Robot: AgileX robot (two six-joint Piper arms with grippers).
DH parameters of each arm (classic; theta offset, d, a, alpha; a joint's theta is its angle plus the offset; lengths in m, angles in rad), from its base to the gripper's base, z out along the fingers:
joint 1: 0 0.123 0 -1.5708
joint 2: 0.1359 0 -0.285 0
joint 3: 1.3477 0 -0.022 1.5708
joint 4: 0 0.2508 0 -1.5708
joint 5: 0 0 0.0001 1.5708
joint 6: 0 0.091 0 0
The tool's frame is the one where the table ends.
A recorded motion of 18 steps. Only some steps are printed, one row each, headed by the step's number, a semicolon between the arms.
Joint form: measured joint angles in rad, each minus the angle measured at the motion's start. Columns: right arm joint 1, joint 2, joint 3, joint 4, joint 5, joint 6; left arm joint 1, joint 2, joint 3, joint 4, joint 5, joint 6.
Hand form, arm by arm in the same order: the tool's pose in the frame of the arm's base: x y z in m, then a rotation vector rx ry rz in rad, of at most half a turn. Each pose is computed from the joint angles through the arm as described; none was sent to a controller.
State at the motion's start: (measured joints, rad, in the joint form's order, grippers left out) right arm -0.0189 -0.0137 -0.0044 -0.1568 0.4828 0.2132; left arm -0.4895 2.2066 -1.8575 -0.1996 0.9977 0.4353
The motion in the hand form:
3: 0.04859 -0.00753 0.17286 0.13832 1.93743 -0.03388; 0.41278 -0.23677 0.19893 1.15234 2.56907 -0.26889
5: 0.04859 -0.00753 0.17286 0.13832 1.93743 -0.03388; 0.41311 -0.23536 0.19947 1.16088 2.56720 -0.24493
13: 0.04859 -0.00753 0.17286 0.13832 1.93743 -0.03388; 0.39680 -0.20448 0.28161 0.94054 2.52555 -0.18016
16: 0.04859 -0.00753 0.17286 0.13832 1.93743 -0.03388; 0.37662 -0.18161 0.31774 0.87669 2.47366 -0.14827
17: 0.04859 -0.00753 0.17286 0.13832 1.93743 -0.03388; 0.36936 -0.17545 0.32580 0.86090 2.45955 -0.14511
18: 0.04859 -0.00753 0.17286 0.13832 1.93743 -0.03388; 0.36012 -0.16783 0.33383 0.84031 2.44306 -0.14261
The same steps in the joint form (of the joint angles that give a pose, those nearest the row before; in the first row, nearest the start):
3: -0.0001 0.0000 0.0000 0.0001 0.0000 -0.0001; 0.0000 0.0000 -0.0014 0.0029 -0.0071 0.0000
5: -0.0001 0.0000 0.0000 0.0001 0.0000 -0.0001; 0.0000 -0.0018 -0.0014 0.0218 -0.0051 -0.0021
13: -0.0001 0.0000 0.0000 0.0001 0.0000 -0.0001; 0.0305 -0.1969 0.0185 0.1035 0.0385 -0.1513
16: -0.0001 0.0000 0.0000 0.0001 0.0000 -0.0001; 0.0528 -0.3309 0.0938 0.1318 0.0272 -0.1711
17: -0.0001 0.0000 0.0000 0.0001 0.0000 -0.0001; 0.0583 -0.3712 0.1239 0.1347 0.0190 -0.1742
18: -0.0001 0.0000 0.0000 0.0001 0.0000 -0.0001; 0.0655 -0.4209 0.1665 0.1370 0.0040 -0.1782

